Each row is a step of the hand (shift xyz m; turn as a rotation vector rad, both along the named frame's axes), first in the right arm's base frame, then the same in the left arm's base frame.
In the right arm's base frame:
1: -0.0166 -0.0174 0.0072 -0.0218 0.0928 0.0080
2: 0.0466 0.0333 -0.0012 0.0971 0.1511 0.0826
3: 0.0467 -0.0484 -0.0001 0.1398 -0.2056 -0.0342
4: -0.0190 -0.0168 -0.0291 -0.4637 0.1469 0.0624
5: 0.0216 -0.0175 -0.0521 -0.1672 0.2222 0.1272
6: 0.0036 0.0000 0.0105 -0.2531 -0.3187 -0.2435
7: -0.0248 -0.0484 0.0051 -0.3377 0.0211 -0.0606
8: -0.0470 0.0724 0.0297 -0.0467 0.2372 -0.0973
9: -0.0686 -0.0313 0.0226 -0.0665 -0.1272 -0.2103
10: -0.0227 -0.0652 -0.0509 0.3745 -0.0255 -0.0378
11: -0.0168 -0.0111 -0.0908 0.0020 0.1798 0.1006
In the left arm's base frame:
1: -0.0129 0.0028 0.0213 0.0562 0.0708 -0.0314
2: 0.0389 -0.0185 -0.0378 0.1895 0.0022 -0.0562
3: -0.0127 -0.0659 0.0042 -0.0993 -0.2298 0.0177
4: -0.0374 0.0080 -0.0051 -0.0473 0.4565 0.1727
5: -0.0370 -0.0236 -0.0395 0.1604 0.2544 0.0553
6: 0.0083 -0.0037 0.0063 -0.4644 0.0400 0.0876
7: -0.0374 -0.0083 0.0389 -0.1593 0.2911 0.0897
8: 0.0475 0.0777 0.0060 0.0696 0.1828 -0.1722
9: -0.0322 0.0358 0.0623 -0.2463 -0.0032 -0.0646
10: -0.0843 -0.0153 0.0046 0.1062 -0.3158 -0.1770
11: -0.0735 0.0143 -0.0551 0.1823 0.0946 -0.0162

